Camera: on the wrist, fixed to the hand. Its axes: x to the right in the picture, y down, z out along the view.
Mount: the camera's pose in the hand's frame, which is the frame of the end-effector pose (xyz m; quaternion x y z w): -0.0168 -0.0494 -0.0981 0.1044 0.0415 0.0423 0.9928
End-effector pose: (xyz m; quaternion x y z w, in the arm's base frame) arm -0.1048 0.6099 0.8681 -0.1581 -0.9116 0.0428 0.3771
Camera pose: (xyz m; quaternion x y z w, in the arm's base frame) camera -0.0375 0.5537 0.9364 -0.1579 -0.8782 0.1470 0.4269
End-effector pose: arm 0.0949 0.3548 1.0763 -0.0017 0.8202 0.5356 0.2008
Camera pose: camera 0.0890 0.2439 1.0724 0.0317 0.8786 0.4545 0.1428
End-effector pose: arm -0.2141 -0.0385 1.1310 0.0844 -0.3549 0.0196 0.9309
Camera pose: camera -0.1574 -0.0700 1.0408 0.1651 -0.3152 0.0994 0.9292
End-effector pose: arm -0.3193 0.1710 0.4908 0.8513 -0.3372 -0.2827 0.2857
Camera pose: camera -0.2431 0.2425 0.5286 0.8725 -0.3884 -0.1980 0.2207
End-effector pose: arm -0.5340 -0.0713 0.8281 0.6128 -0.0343 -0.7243 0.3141
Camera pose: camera -0.4643 0.0095 0.7970 0.6698 -0.1226 -0.6768 0.2799
